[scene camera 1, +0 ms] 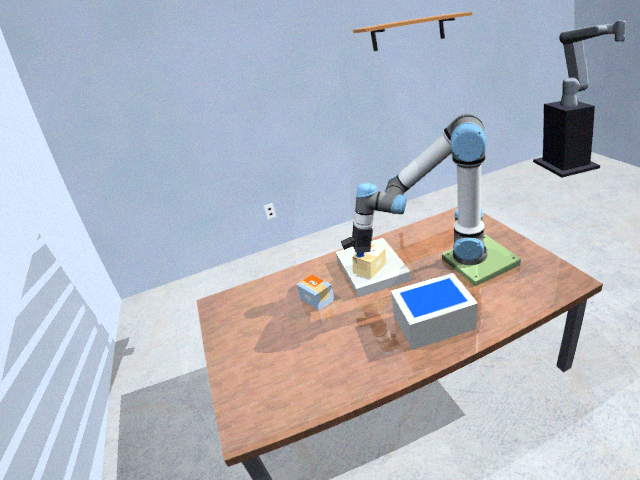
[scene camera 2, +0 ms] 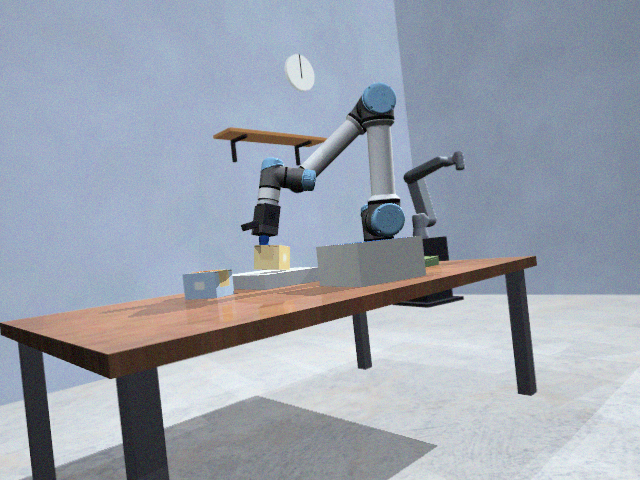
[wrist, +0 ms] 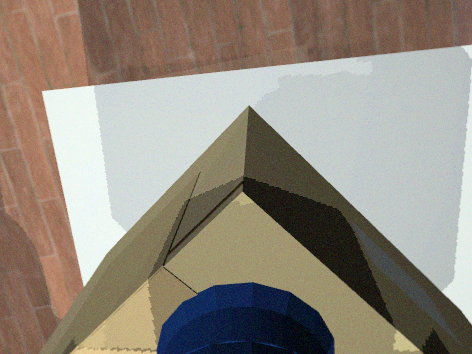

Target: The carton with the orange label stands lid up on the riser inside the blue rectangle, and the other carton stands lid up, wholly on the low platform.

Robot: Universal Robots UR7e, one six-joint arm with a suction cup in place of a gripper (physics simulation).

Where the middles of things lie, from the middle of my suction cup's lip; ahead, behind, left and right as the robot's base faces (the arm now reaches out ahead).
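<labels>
The low white platform (scene camera 1: 394, 272) is 50 mm behind my suction cup, 80 mm to the right of it and 130 mm below it. Going by their middles, that platform is the nearest to my suction cup of the things named here. As for the grey riser (scene camera 2: 361, 264), I find it 180 mm behind my suction cup and 350 mm to the left of it, and it is 90 mm below.
</labels>
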